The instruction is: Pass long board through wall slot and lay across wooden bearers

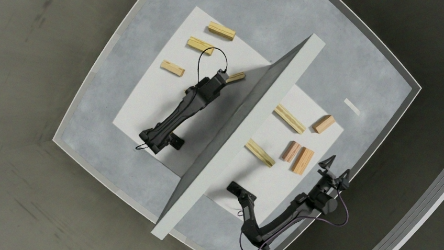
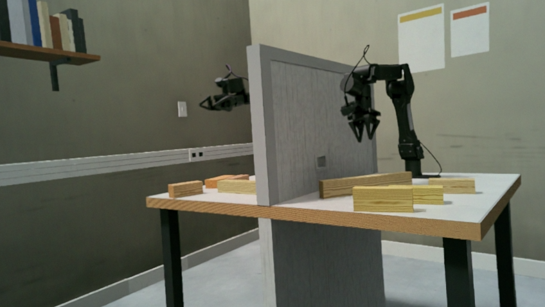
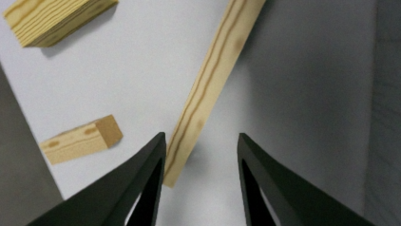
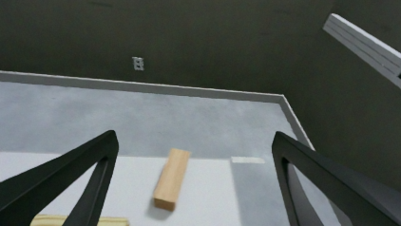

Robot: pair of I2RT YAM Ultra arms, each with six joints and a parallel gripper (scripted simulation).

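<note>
Now: left hand 160 mm above the long board, 20 mm short of it and 10 mm to the right of it. The rest, counted from my left hand: offcut (650 mm to the right, 260 mm ahead, 160 mm below); wooden bearer (440 mm to the right, 160 mm below, 150 mm ahead).
</note>
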